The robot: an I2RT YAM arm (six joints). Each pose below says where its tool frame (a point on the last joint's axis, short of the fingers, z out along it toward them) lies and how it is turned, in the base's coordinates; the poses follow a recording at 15 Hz.
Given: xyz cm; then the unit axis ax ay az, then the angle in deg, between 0 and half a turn.
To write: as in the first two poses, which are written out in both.
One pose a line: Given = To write
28.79, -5.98, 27.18, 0.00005, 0.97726, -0.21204, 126.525 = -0.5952, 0.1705, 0.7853, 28.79; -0.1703, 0.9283, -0.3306, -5.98; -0.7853, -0.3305, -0.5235, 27.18; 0, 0, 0, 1
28.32, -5.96, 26.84, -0.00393, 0.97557, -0.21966, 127.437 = -0.6079, 0.1683, 0.7760, 28.32; -0.1806, 0.9224, -0.3414, -5.96; -0.7732, -0.3477, -0.5303, 26.84; 0, 0, 0, 1
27.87, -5.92, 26.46, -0.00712, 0.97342, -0.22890, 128.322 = -0.6200, 0.1684, 0.7663, 27.87; -0.1908, 0.9150, -0.3554, -5.92; -0.7610, -0.3666, -0.5352, 26.46; 0, 0, 0, 1
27.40, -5.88, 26.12, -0.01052, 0.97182, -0.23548, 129.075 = -0.6302, 0.1661, 0.7585, 27.40; -0.1995, 0.9094, -0.3649, -5.88; -0.7504, -0.3813, -0.5399, 26.12; 0, 0, 0, 1
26.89, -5.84, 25.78, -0.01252, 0.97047, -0.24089, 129.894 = -0.6411, 0.1649, 0.7495, 26.89; -0.2048, 0.9045, -0.3741, -5.84; -0.7396, -0.3933, -0.5461, 25.78; 0, 0, 0, 1
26.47, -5.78, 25.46, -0.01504, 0.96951, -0.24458, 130.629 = -0.6508, 0.1615, 0.7419, 26.47; -0.2097, 0.9009, -0.3801, -5.78; -0.7297, -0.4029, -0.5524, 25.46; 0, 0, 0, 1
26.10, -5.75, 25.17, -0.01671, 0.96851, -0.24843, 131.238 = -0.6587, 0.1600, 0.7352, 26.10; -0.2137, 0.8971, -0.3866, -5.75; -0.7214, -0.4118, -0.5568, 25.17; 0, 0, 0, 1
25.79, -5.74, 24.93, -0.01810, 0.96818, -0.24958, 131.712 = -0.6648, 0.1571, 0.7303, 25.79; -0.2155, 0.8957, -0.3889, -5.74; -0.7152, -0.4159, -0.5616, 24.93; 0, 0, 0, 1
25.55, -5.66, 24.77, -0.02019, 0.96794, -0.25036, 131.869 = -0.6668, 0.1539, 0.7292, 25.55; -0.2190, 0.8948, -0.3890, -5.66; -0.7124, -0.4191, -0.5629, 24.77; 0, 0, 0, 1
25.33, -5.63, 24.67, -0.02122, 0.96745, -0.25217, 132.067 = -0.6692, 0.1529, 0.7271, 25.33; -0.2215, 0.8931, -0.3917, -5.63; -0.7093, -0.4232, -0.5638, 24.67; 0, 0, 0, 1
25.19, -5.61, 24.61, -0.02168, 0.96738, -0.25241, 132.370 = -0.6731, 0.1514, 0.7239, 25.19; -0.2216, 0.8926, -0.3927, -5.61; -0.7055, -0.4247, -0.5673, 24.61; 0, 0, 0, 1
